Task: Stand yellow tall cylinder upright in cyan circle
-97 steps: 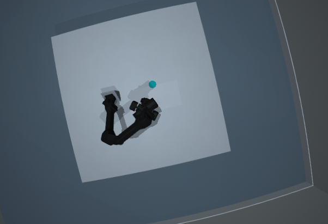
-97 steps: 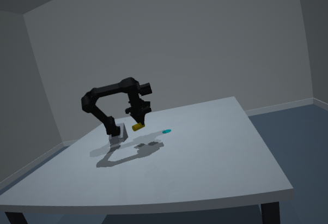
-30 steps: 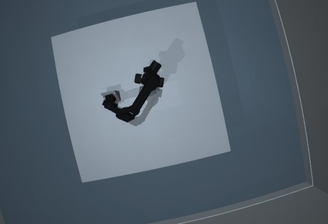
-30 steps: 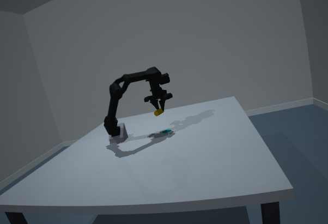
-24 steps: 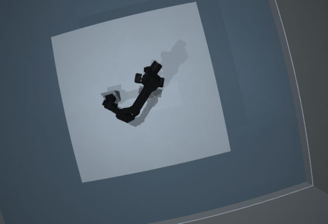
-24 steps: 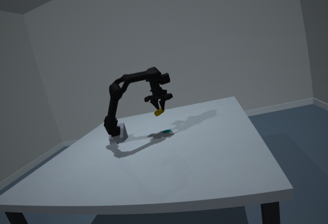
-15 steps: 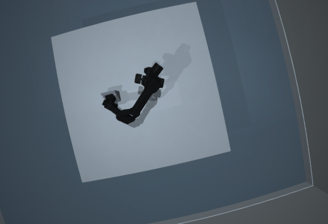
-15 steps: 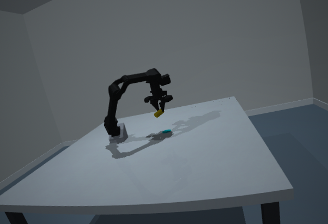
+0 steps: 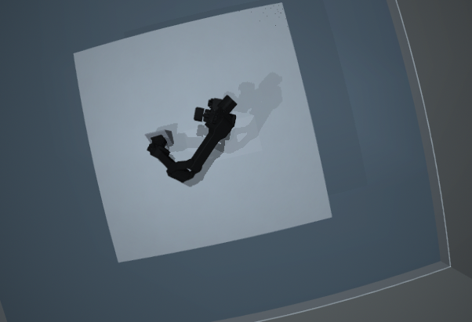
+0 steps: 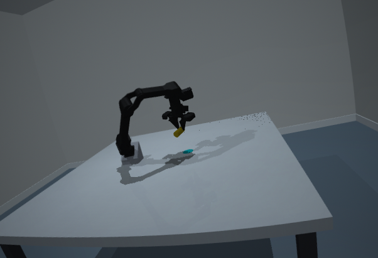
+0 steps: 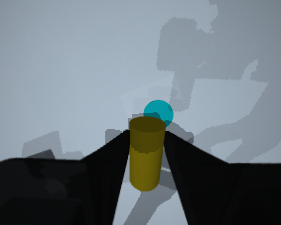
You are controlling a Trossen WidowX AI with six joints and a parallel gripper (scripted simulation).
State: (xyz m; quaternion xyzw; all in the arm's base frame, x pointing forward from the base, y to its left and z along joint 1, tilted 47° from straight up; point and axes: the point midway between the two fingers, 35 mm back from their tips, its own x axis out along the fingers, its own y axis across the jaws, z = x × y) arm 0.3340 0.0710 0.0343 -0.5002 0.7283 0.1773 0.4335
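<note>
My gripper tip is now 10 mm short of the cyan circle, 10 mm to the left of it and 130 mm above it. The rest, counted from my gripper tip: yellow cylinder: 10 mm behind, 20 mm to the right.
</note>
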